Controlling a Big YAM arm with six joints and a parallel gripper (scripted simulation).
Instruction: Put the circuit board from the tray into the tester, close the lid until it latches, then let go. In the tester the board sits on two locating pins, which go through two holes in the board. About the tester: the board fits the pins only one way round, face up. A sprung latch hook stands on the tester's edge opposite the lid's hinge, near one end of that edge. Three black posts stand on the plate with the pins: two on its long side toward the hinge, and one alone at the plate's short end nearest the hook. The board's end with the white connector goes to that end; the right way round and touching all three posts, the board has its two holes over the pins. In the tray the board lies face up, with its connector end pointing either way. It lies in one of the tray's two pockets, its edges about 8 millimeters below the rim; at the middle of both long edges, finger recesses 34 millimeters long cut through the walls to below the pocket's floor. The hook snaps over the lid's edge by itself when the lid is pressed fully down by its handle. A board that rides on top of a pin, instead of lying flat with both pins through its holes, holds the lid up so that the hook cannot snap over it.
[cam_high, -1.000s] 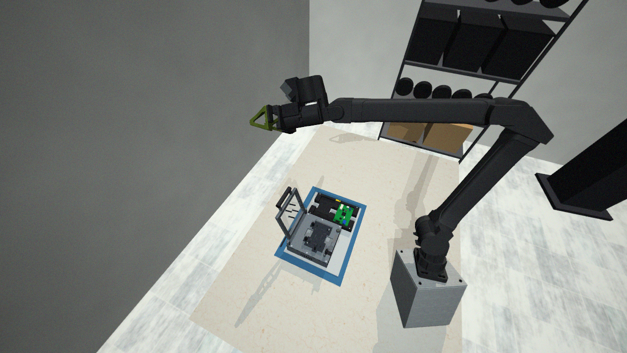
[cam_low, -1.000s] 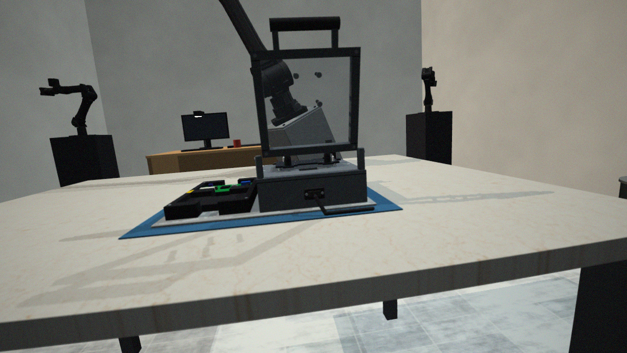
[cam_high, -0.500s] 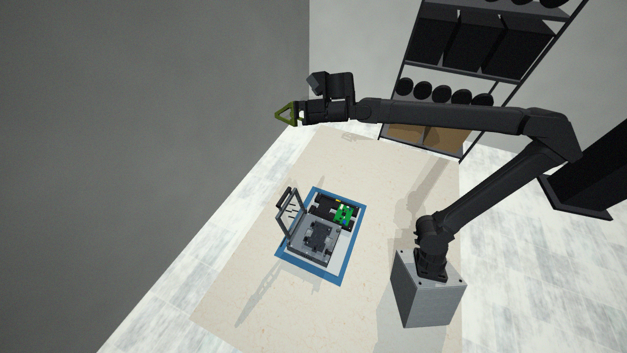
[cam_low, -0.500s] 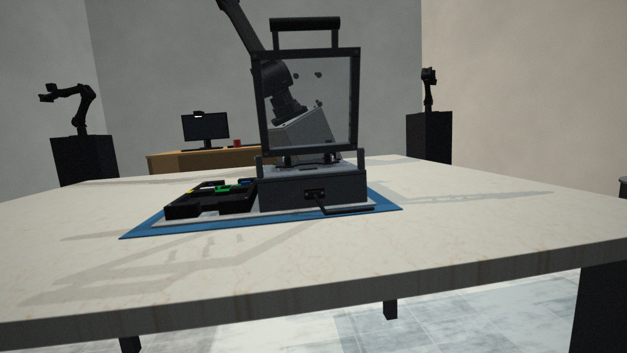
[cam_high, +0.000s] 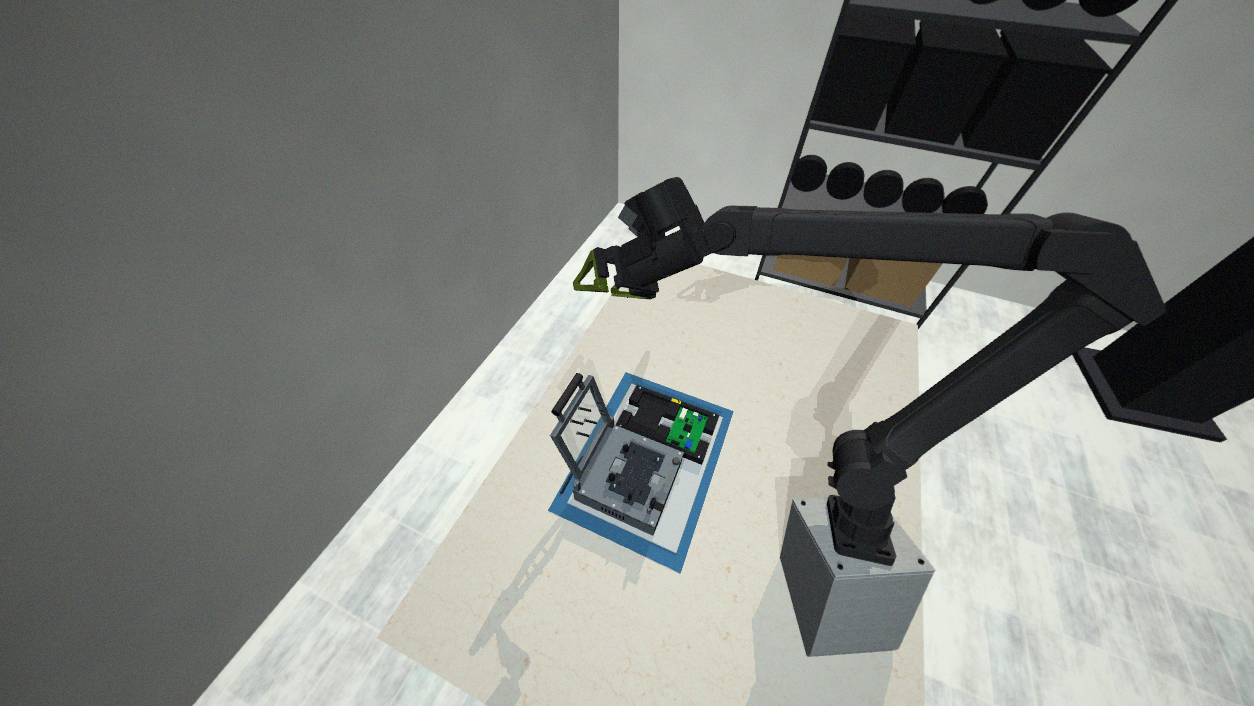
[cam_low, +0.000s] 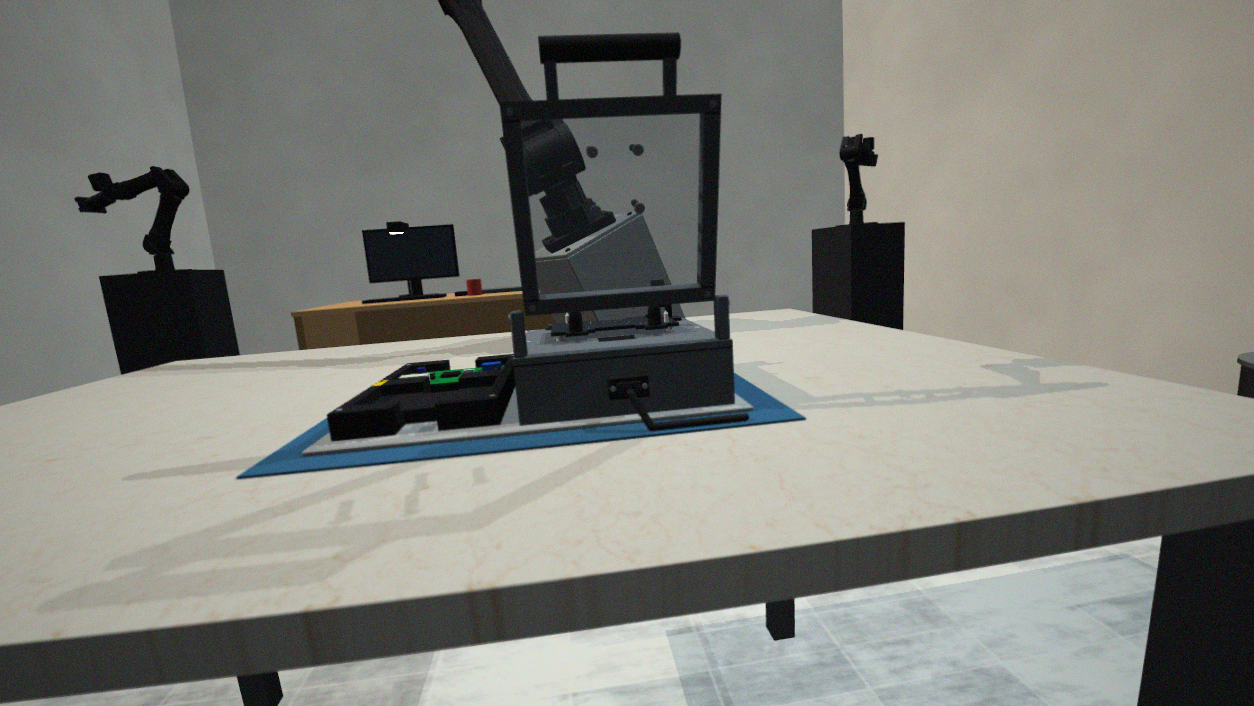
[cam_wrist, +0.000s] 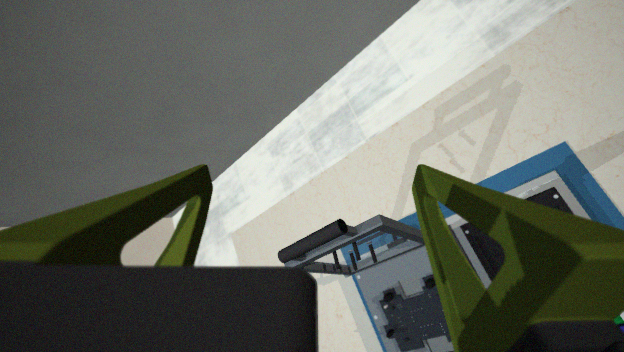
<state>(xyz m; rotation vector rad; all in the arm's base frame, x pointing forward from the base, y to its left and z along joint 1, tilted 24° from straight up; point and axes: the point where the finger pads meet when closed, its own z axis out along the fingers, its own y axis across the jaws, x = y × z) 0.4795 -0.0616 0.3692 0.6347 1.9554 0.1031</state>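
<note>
My hand is 210 mm past the green circuit board, 10 mm to the left of it and 400 mm above it. Round my hand: latch hook 180 mm behind, 210 mm to the left, 340 mm below; dark plate 120 mm behind, 150 mm to the left, 350 mm below; clear lid 130 mm to the left, 240 mm below.
</note>
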